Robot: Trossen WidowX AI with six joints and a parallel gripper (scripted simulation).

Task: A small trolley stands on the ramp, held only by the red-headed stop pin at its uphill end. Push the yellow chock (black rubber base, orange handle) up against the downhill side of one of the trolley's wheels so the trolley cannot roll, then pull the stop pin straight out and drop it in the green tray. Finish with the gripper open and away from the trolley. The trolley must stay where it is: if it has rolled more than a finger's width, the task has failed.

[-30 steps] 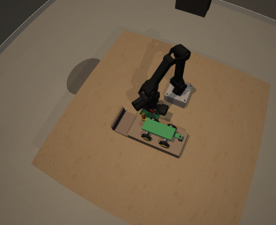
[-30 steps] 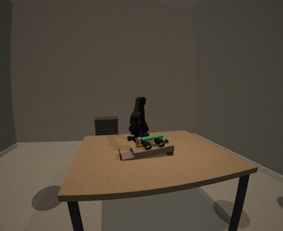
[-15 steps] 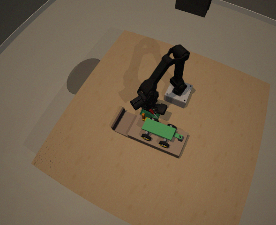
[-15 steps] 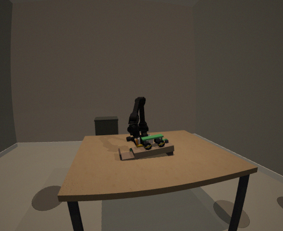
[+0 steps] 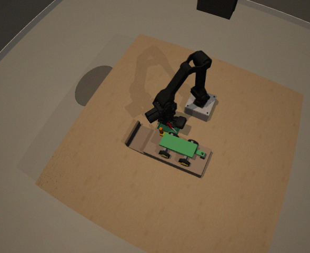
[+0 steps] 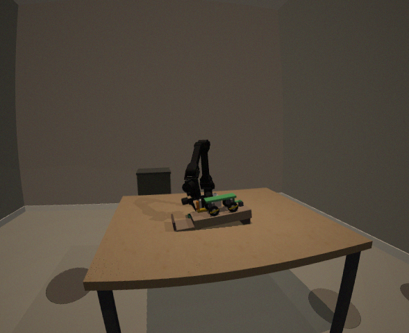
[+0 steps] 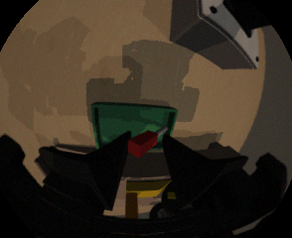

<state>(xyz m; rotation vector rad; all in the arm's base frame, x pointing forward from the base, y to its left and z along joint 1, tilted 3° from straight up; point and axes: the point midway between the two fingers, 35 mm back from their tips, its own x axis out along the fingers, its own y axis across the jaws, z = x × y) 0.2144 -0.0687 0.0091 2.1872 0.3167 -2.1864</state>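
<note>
The green tray is 5 cm below my gripper tip, 1 cm to the right of it and 1 cm ahead of it. The rest, counted from my gripper tip: red-headed stop pin: 1 cm to the left; then ramp: 12 cm to the left, 11 cm ahead, 1 cm above; then yellow chock: 7 cm ahead, 4 cm above, 1 cm to the left.
</note>
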